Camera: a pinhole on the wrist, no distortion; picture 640 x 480 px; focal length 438.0 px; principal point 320.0 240.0 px. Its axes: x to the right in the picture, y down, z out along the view. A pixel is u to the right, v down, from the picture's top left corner.
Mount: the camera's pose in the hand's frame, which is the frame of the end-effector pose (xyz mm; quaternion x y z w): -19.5 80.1 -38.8 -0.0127 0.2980 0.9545 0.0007
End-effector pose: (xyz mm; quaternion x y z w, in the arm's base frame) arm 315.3 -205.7 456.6 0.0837 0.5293 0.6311 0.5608
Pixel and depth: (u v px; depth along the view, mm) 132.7 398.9 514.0
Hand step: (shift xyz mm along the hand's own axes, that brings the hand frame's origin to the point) 186.3 220.5 495.2
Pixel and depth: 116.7 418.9 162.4
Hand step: 51.4 118.4 134.3
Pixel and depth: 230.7 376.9 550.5
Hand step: 78.1 252.5 514.4
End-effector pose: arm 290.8 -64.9 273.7 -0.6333 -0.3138 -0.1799 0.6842
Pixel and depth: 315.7 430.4 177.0
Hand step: -22.7 117.5 150.5
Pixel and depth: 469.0 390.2 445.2
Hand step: -182.9 206.9 410.3
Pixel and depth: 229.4 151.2 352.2
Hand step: 45.6 339.6 211.9
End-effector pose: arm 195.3 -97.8 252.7 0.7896 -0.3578 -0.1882 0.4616
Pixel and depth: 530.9 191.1 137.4
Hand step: -88.8 170.5 63.8
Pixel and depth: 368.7 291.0 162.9
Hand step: -41.7 157.1 105.5
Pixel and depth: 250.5 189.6 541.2
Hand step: 54.0 439.7 372.8
